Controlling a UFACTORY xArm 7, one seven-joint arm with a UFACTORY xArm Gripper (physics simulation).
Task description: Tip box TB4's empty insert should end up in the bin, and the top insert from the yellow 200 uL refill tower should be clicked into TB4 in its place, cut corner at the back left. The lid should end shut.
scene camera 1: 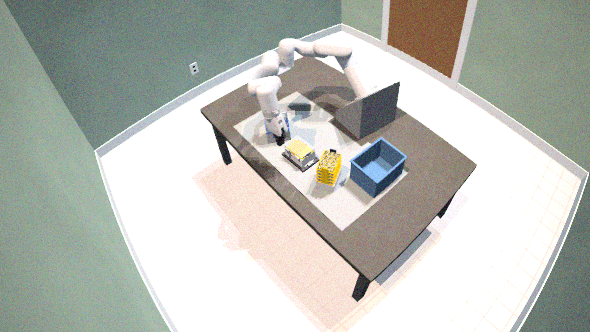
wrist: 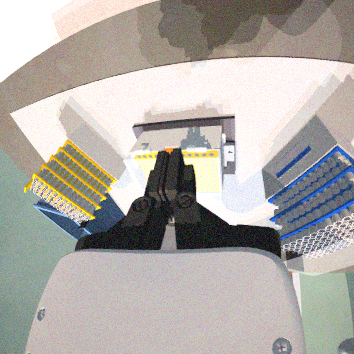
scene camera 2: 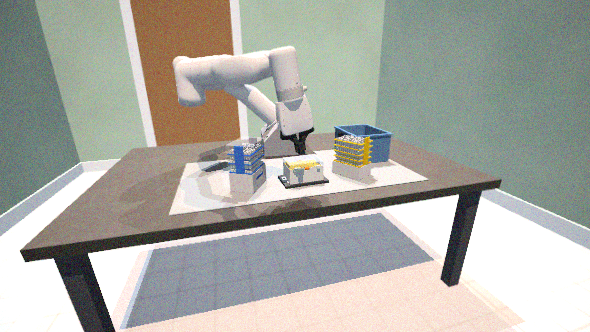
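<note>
Tip box TB4 (scene camera 1: 300,154) (scene camera 2: 303,173) (wrist: 175,137) stands on a dark base, with a yellow perforated insert (scene camera 1: 300,146) (wrist: 206,172) at its top. The clear lid's position is hard to make out. My gripper (scene camera 1: 280,142) (scene camera 2: 300,151) (wrist: 174,163) is shut and empty. Its fingertips are above and behind the box in the scene camera 2 view, and cover part of it in the wrist view. The yellow refill tower (scene camera 1: 328,169) (scene camera 2: 351,151) (wrist: 74,181) holds several stacked inserts with tips. The blue bin (scene camera 1: 364,183) (scene camera 2: 382,147) (wrist: 61,220) stands beyond it.
A blue refill tower (scene camera 2: 245,162) (wrist: 312,192) stands on the box's other side, mostly hidden behind the gripper in the scene camera 1 view. All stand on a pale mat (scene camera 1: 344,216) (scene camera 2: 192,202). A tall grey panel (scene camera 1: 380,111) stands near the arm's base.
</note>
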